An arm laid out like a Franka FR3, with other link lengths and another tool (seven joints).
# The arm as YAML. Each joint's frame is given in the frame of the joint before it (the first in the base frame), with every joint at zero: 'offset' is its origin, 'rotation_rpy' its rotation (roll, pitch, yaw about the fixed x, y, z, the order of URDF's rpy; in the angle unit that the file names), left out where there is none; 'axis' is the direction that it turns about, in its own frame. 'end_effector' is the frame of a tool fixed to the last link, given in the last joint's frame.
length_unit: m
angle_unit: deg
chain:
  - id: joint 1
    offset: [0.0, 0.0, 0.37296]
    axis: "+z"
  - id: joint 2
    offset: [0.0, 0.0, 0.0]
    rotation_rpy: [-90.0, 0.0, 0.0]
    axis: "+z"
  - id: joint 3
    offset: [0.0, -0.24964, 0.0]
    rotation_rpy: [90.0, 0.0, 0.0]
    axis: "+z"
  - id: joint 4
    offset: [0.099, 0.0, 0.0]
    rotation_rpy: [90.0, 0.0, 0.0]
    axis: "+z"
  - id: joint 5
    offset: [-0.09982, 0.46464, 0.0]
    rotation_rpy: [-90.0, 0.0, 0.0]
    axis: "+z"
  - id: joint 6
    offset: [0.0, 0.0, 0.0]
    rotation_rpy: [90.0, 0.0, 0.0]
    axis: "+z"
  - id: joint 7
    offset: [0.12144, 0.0, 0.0]
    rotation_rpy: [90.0, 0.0, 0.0]
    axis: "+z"
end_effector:
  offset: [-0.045, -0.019, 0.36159]
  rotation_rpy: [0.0, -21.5, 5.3]
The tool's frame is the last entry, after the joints.
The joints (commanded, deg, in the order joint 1, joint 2, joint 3, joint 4, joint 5, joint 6, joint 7), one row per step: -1.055, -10.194, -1.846, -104.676, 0.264, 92.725, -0.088; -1.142, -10.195, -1.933, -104.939, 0.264, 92.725, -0.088; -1.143, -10.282, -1.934, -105.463, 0.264, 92.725, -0.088; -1.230, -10.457, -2.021, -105.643, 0.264, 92.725, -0.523; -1.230, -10.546, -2.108, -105.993, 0.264, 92.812, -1.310; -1.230, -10.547, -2.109, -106.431, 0.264, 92.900, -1.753; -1.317, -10.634, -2.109, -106.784, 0.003, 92.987, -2.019; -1.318, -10.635, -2.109, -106.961, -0.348, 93.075, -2.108; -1.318, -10.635, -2.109, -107.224, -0.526, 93.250, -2.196; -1.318, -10.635, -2.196, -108.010, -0.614, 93.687, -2.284
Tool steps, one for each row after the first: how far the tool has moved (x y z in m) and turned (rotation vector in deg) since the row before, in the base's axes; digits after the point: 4 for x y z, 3 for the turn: -0.0014, -0.0017, -0.0024, 0.029, 0.261, -0.171; -0.0027, 0.0002, -0.0040, 0.026, 0.436, 0.001; -0.0010, -0.0020, 0.0001, 0.040, -0.001, 0.263; -0.0016, -0.0014, -0.0022, 0.063, 0.162, 0.702; -0.0020, -0.0002, -0.0040, 0.042, 0.342, 0.443; -0.0015, -0.0026, -0.0024, -0.231, 0.190, 0.208; -0.0006, -0.0022, -0.0016, -0.338, 0.108, 0.127; -0.0004, -0.0011, -0.0023, -0.166, 0.098, 0.110; -0.0017, -0.0013, -0.0068, -0.044, 0.353, 0.020
